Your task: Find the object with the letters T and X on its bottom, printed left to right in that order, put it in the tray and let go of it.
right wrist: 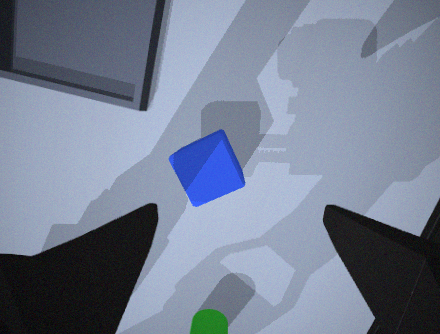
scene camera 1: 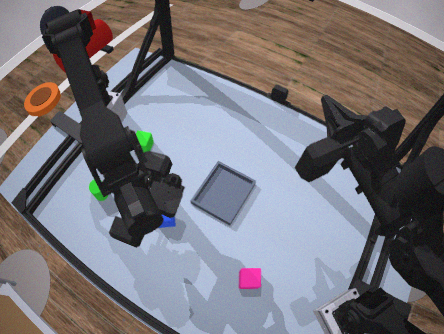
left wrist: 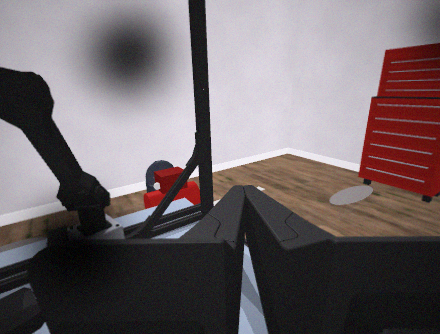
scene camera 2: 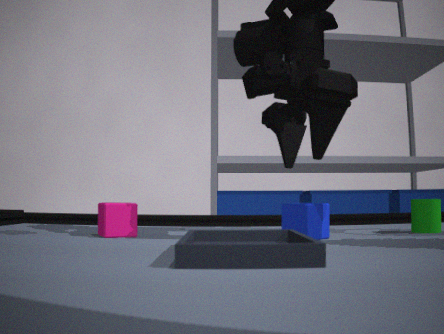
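A blue cube sits on the table near the tray, which is empty. A pink cube, a green cylinder and a green block also rest on the table. All undersides are hidden, so no letters show. My right gripper is open and empty, pointing down above the table near the blue cube, not touching it. My left gripper is shut and empty, raised at the right of scene camera 1.
In scene camera 1, the right arm partly covers the blue cube, green cylinder and green block. A dark frame edges the table, with an upright post at the back. An orange ring shows beyond the left table edge.
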